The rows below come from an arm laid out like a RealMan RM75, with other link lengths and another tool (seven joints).
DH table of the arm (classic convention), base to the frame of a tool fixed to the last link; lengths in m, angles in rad. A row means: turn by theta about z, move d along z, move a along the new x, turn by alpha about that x. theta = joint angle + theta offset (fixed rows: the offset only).
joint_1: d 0.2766, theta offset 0, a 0, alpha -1.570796
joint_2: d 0, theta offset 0, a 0, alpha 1.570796
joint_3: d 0.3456, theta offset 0, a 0, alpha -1.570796
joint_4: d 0, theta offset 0, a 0, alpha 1.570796
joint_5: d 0.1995, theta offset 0, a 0, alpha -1.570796
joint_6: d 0, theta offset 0, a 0, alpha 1.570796
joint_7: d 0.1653, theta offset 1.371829, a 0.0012, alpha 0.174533
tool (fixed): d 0.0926, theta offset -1.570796, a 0, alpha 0
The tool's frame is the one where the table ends.
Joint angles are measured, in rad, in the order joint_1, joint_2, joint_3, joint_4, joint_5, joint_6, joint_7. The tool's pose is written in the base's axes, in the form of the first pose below.
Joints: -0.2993, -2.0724, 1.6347, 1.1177, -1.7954, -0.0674, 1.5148
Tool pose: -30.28 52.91 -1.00 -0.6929 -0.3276 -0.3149 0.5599
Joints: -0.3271, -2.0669, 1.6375, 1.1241, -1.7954, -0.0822, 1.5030
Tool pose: -28.41 53.70 -1.01 -0.7003 -0.3179 -0.3278 0.5487
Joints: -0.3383, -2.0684, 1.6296, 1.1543, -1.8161, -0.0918, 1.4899
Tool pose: -26.51 54.15 -0.32 -0.6944 -0.3173 -0.3534 0.5406
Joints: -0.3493, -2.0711, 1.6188, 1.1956, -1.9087, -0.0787, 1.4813
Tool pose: -24.55 54.73 1.24 -0.6661 -0.3374 -0.3993 0.5320
